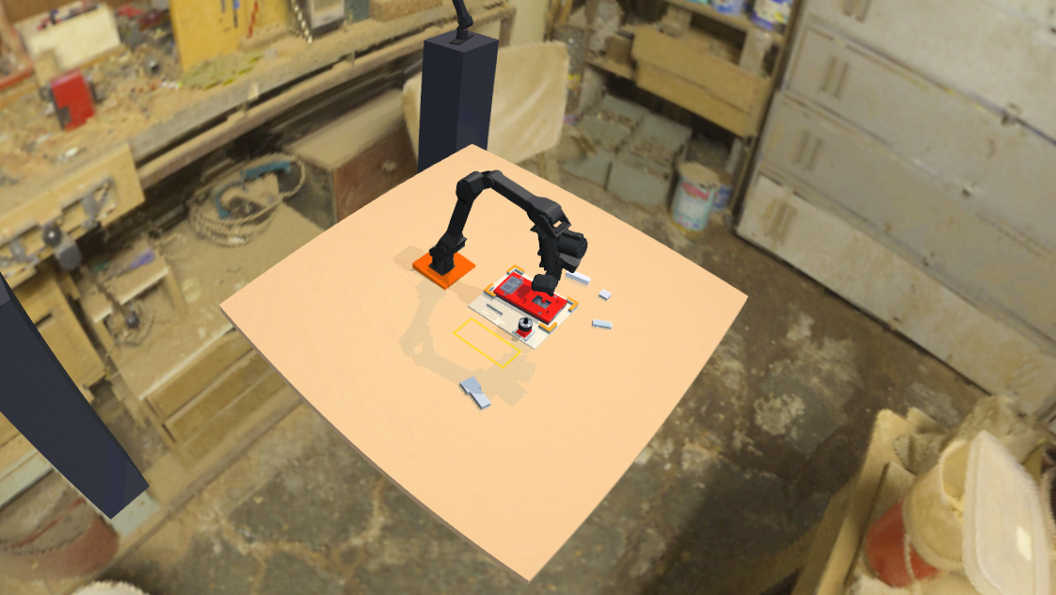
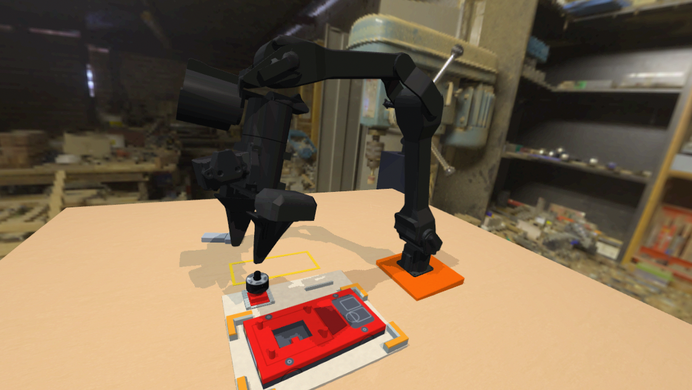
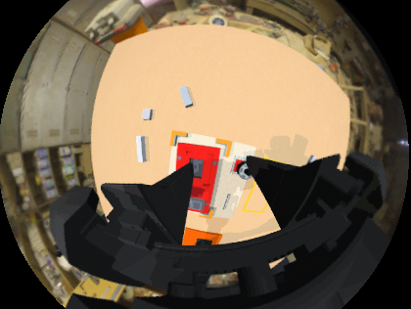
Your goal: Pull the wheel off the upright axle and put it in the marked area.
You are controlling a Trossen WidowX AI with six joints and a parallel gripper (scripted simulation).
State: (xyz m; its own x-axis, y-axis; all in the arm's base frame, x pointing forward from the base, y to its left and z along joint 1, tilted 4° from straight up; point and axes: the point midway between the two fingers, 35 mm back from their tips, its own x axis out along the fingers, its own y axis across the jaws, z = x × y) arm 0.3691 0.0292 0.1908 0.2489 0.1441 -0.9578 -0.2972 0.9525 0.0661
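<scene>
The wheel is 11 cm below my gripper tip, 8 cm to the right of it and 3 cm behind it. The rest, counted from my gripper tip: black upright axle 11 cm below, 8 cm to the right, 3 cm behind.
</scene>
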